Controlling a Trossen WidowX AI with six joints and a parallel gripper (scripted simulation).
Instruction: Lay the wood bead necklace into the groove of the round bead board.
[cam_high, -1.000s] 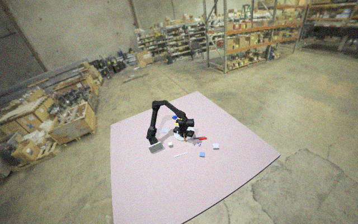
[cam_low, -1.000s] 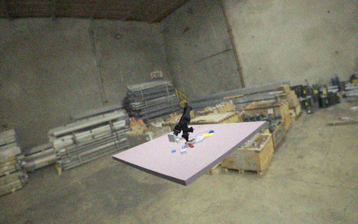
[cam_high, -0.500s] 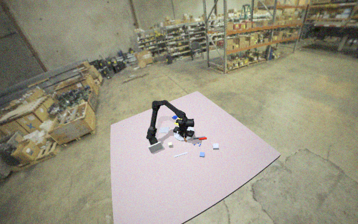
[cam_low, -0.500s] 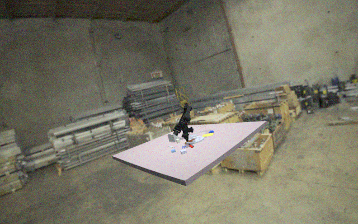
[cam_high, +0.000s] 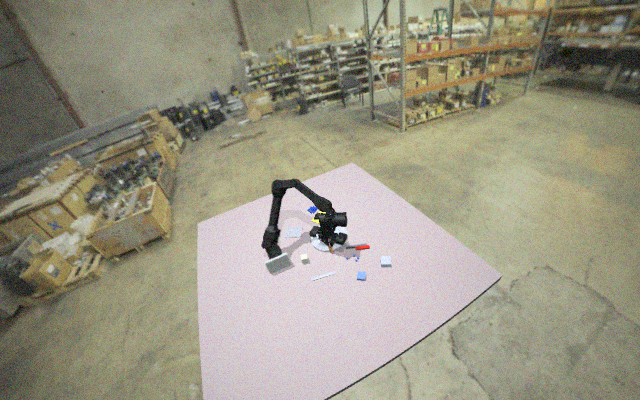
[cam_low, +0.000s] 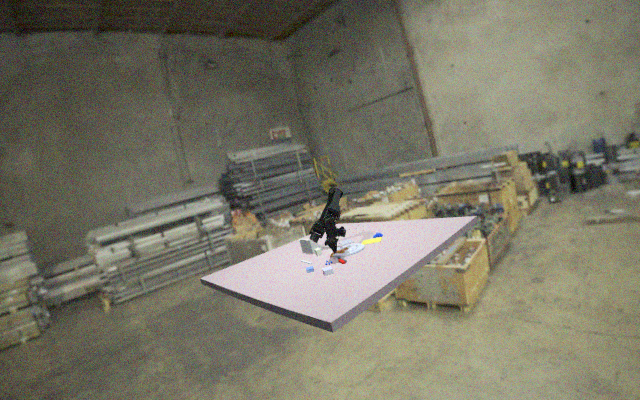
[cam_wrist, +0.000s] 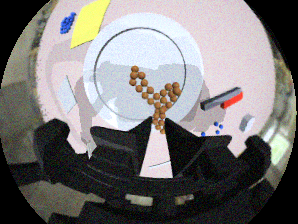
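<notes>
Right now my gripper tip is 130 mm short of the red-handled tool, 70 mm to the left of it and 10 mm above it. Also, from my gripper tip: white stick: 150 mm to the right, 90 mm behind, 10 mm below; cream cube: 150 mm behind, 20 mm to the right; blue block: 230 mm to the right, 70 mm ahead, 10 mm below.
</notes>
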